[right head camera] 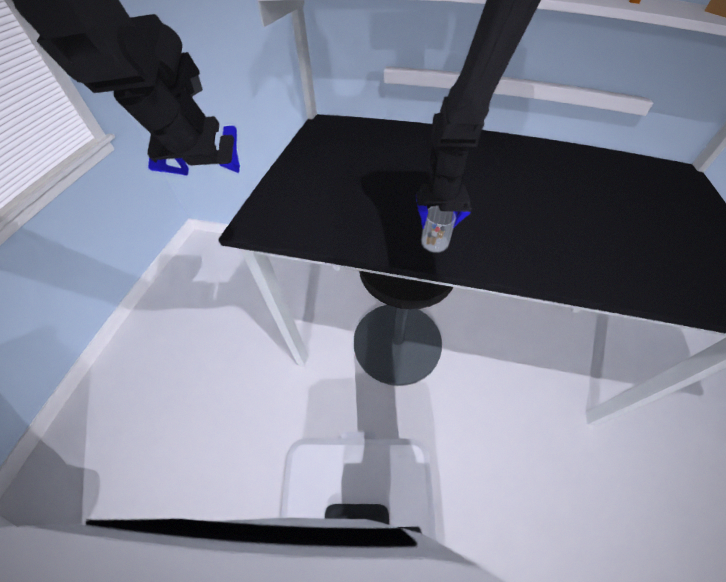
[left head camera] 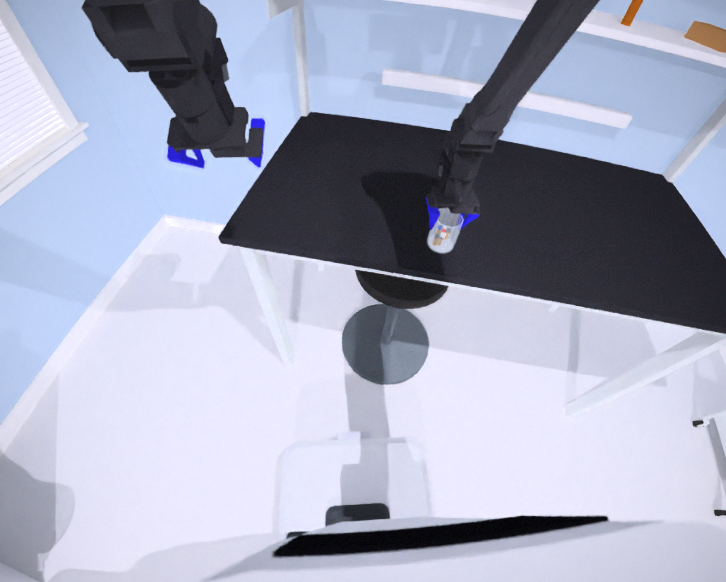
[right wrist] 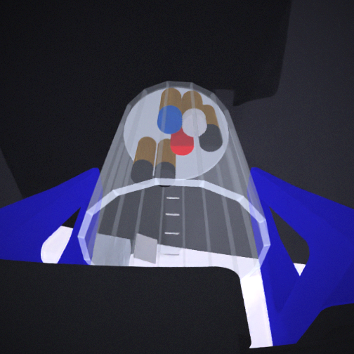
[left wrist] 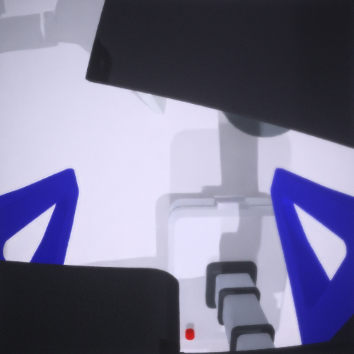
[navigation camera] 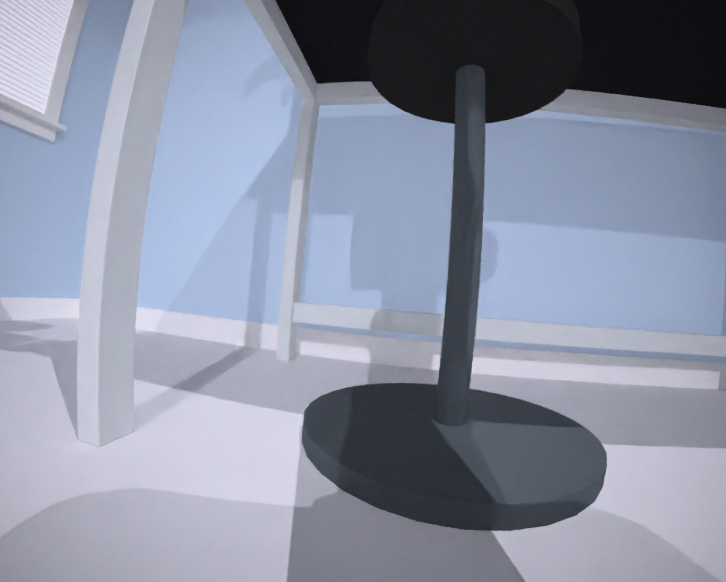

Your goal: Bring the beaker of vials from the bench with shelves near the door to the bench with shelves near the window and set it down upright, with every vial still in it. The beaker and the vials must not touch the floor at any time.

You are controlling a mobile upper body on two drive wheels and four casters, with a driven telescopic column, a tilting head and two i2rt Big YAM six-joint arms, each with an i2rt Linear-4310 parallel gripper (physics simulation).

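A clear beaker looks about upright over the front part of a black bench top. Whether its base touches the bench is hard to tell. Several vials stand or lean inside, brownish with blue, white, red and dark caps. My right gripper is shut on the beaker, a blue finger on each side near its rim. My left gripper is open and empty, left of the bench's left end.
A round stool stands under the front edge. White bench legs flank it. A shelf and a white rail are behind. A window with blinds is at the left.
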